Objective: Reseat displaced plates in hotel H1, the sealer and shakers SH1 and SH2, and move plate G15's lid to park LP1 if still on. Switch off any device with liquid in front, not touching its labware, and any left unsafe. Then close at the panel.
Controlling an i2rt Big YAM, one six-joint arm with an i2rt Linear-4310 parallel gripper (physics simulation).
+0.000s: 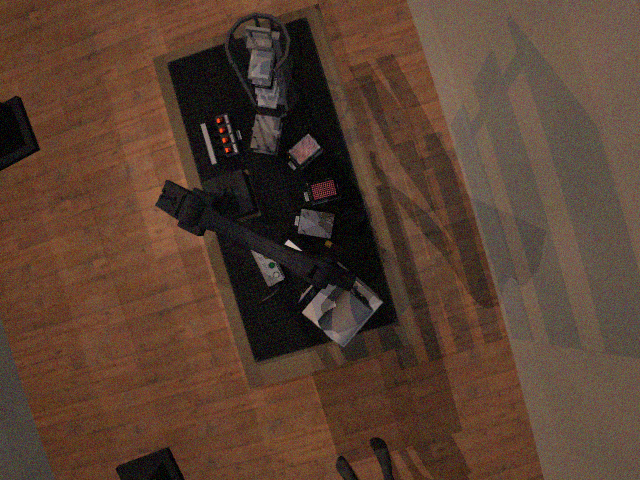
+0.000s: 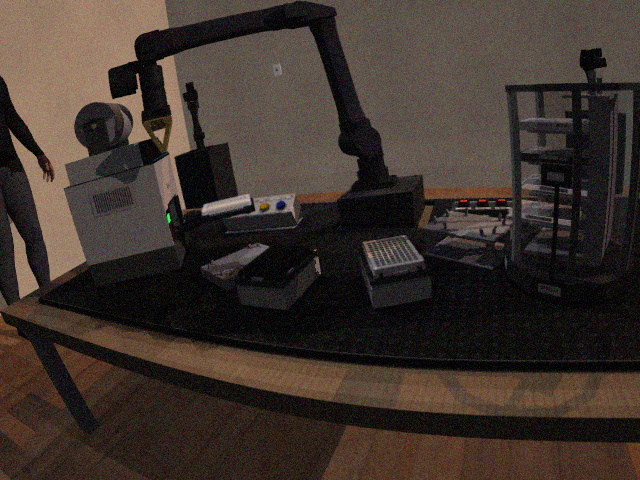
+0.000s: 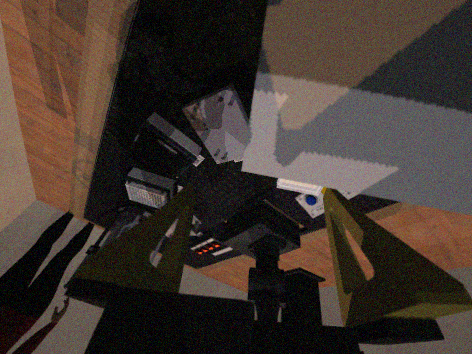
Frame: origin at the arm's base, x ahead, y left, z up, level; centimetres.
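Where they show: gripper, fingertip midpoint: (image 2: 163, 152) (image 3: 256, 190); arm's base at its link origin: (image 1: 227, 201) (image 2: 375, 185) (image 3: 266, 244).
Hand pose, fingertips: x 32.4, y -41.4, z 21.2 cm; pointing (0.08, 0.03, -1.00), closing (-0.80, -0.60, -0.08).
Each offset is from my fingertips to the centre of the thing. "*": to the spot under its first point.
My gripper (image 2: 163, 148) (image 3: 256, 190) is open and empty, pointing down by the sealer's upper edge; any contact is unclear. The pale sealer @(dx -2.0, dy -17.7, dz -6.4 cm) (image 1: 343, 317) (image 2: 124, 217) (image 3: 350, 130) has a roll on top and a green light. Hotel H1 (image 1: 261, 67) (image 2: 514, 170) holds several plates. A light welled plate @(dx +10.4, dy +49.4, dz -23.0 cm) (image 2: 392, 253) (image 3: 147, 192) sits on a grey device @(* dx +17.2, dy +51.2, dz -26.1 cm) (image 2: 400, 289). A dark-topped device @(* dx +18.8, dy +31.5, dz -24.6 cm) (image 2: 279, 289) and a low grey device @(dx +1.4, dy +15.5, dz -27.5 cm) (image 1: 316, 223) (image 2: 232, 263) (image 3: 220, 125) stand between it and the sealer. Device labels are unreadable. The button panel @(dx -28.0, dy +8.1, dz -25.0 cm) (image 1: 268, 273) (image 2: 279, 211) (image 3: 312, 202) is partly covered.
A white plate @(dx -13.7, dy +5.8, dz -17.6 cm) (image 2: 227, 205) (image 3: 300, 186) is raised beside the panel. A row of orange lit switches @(dx -22.4, dy +69.9, dz -24.6 cm) (image 1: 224, 135) (image 2: 482, 201) (image 3: 207, 247) lies beyond the arm's base (image 2: 382, 201). Flat pale pieces @(* dx -3.2, dy +63.4, dz -23.2 cm) (image 1: 266, 134) (image 2: 465, 222) lie by the hotel. A person (image 2: 20, 191) stands left of the table.
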